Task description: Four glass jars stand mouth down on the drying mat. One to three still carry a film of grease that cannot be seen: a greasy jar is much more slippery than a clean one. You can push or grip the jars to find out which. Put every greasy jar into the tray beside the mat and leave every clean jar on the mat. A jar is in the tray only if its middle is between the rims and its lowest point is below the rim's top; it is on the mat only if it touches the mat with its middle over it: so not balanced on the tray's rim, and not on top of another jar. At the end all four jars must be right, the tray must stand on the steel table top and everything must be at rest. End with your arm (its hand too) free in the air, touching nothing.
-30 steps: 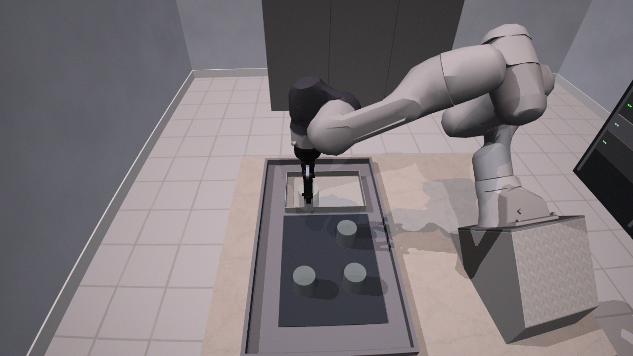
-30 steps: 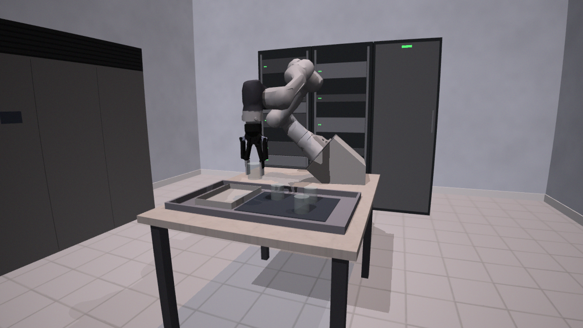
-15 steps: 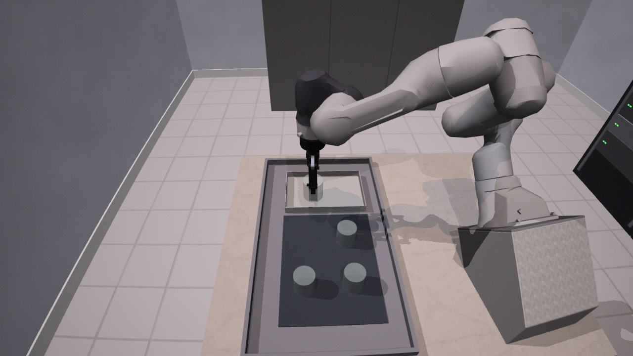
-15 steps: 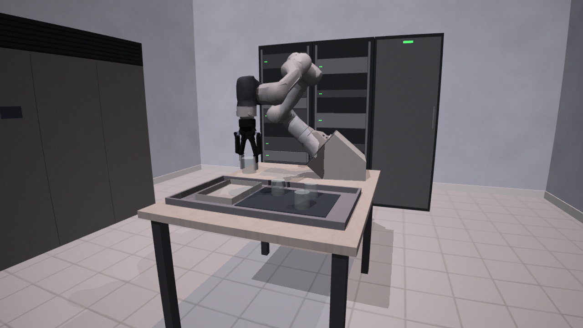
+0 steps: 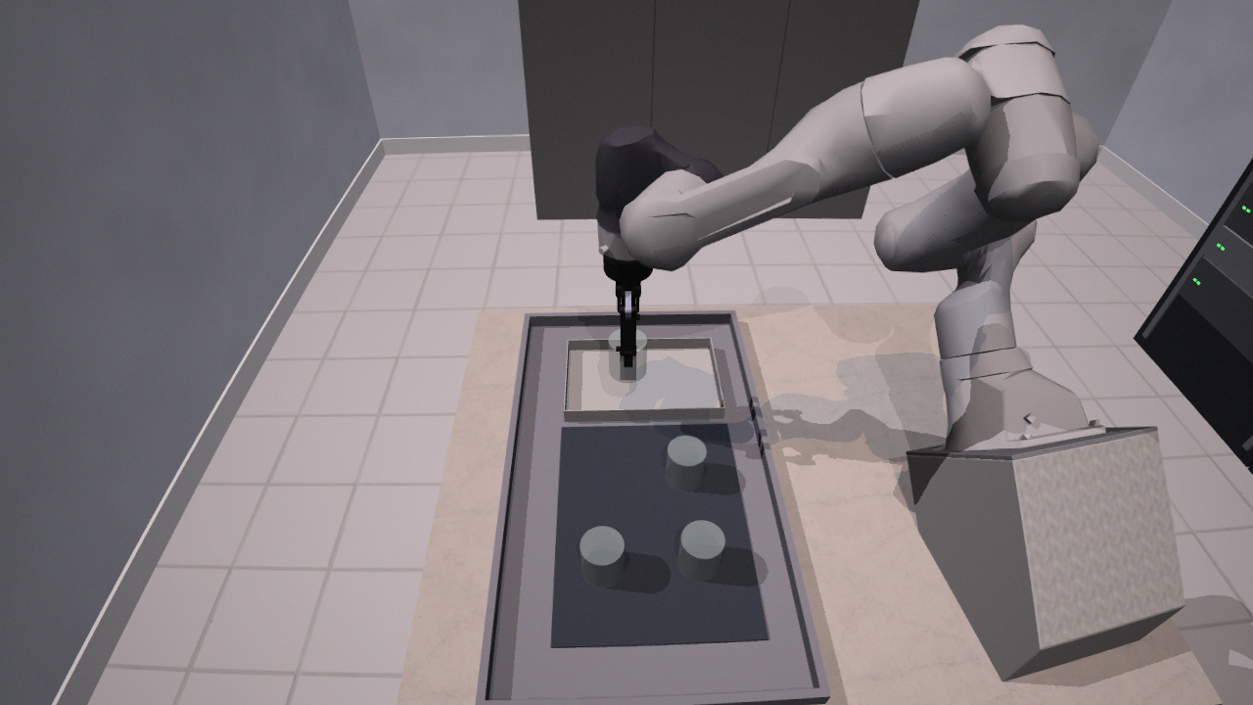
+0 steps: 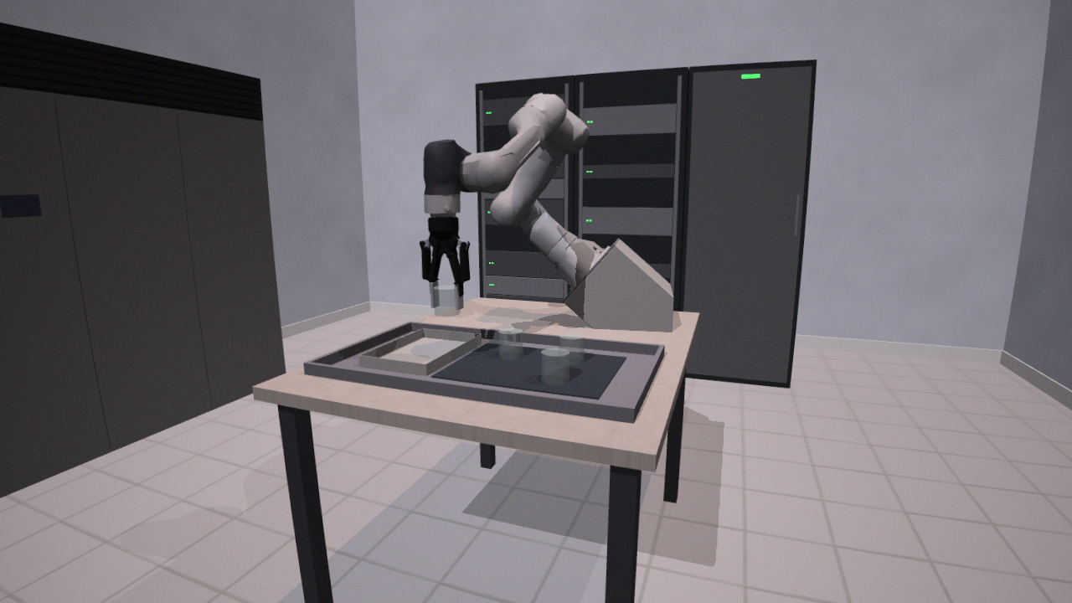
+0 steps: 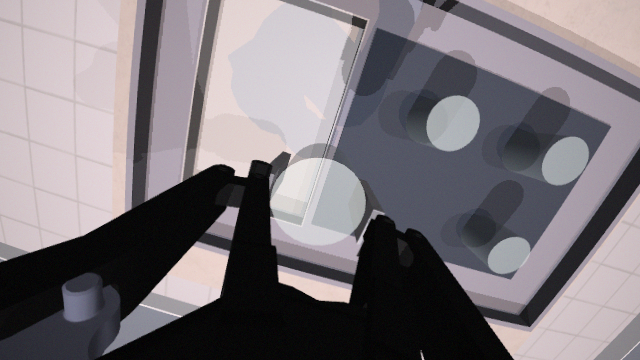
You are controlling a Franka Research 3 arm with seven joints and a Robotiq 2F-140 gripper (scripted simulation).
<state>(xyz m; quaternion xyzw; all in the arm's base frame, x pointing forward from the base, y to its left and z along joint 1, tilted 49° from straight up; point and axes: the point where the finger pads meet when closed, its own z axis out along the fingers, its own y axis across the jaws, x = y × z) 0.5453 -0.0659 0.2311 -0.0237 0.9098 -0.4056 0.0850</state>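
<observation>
Now: the shallow tray 16 cm below my hand, 10 cm to the right of it and 3 cm behind it. Round my hand: dark drying mat 22 cm to the left, 17 cm below, 4 cm behind.
</observation>
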